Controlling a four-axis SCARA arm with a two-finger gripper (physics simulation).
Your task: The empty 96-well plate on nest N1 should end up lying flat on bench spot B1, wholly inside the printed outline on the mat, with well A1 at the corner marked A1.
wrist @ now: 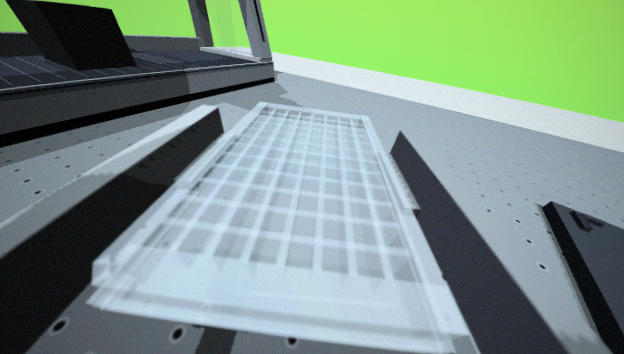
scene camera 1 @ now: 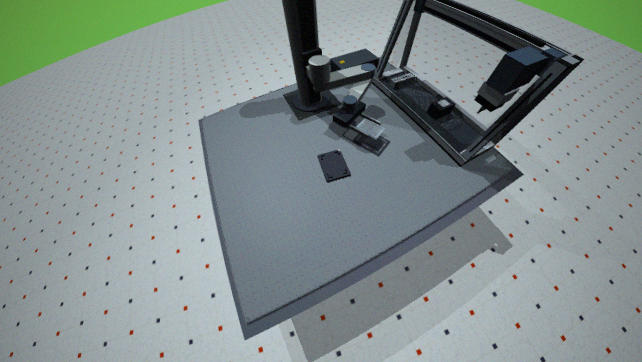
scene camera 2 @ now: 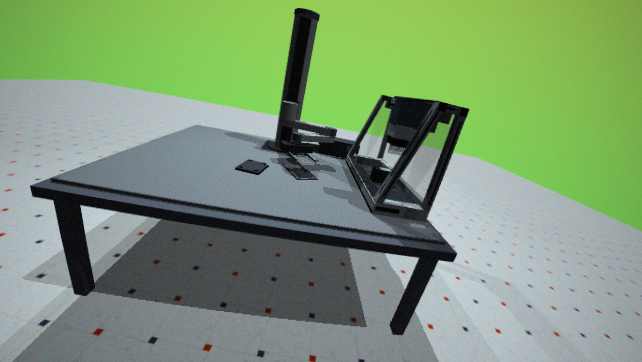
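Where they show: gripper, fingertip midpoint: (wrist: 308,134) (scene camera 1: 374,130) (scene camera 2: 306,161); arm's base, link origin: (scene camera 1: 311,100).
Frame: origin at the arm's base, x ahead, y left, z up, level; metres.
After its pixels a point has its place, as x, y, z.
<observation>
The clear 96-well plate (scene camera 1: 371,128) {0.469, 0.143, 0.085} (wrist: 300,185) {0.442, 0.130, 0.087} is level between the fingers of my gripper (scene camera 1: 372,128) {0.486, 0.150, 0.084} (wrist: 308,134) {0.486, 0.150, 0.084}, which is shut on its long sides. In scene camera 2 the gripper (scene camera 2: 304,158) {0.486, 0.150, 0.084} is small and the plate is hard to make out. The plate hangs above the bench near the dark mat of spot B1 (scene camera 1: 378,147) {0.551, 0.146, 0.015} (scene camera 2: 302,175) {0.529, 0.143, 0.015}, overlapping part of it in scene camera 1; the exact height and offset are unclear. The A1 mark is too small to read. The dark nest N1 (scene camera 1: 334,166) {0.553, -0.121, 0.025} (scene camera 2: 252,167) {0.571, -0.115, 0.025} (wrist: 600,270) {0.544, -0.066, 0.025} has no plate on it.
The arm's column (scene camera 1: 301,50) {0.062, -0.042, 0.361} (scene camera 2: 300,60) {0.077, 0.012, 0.606} stands at the back of the bench. A framed instrument (scene camera 1: 418,123) {0.520, 0.448, 0.027} (scene camera 2: 446,155) {0.851, 0.682, 0.321} (wrist: 150,99) {0.537, 0.450, 0.028} with slanted posts stands on the right side. A low dark box (scene camera 1: 356,59) {-0.100, 0.403, 0.128} (scene camera 2: 340,147) {-0.035, 0.406, 0.087} sits behind the arm.
</observation>
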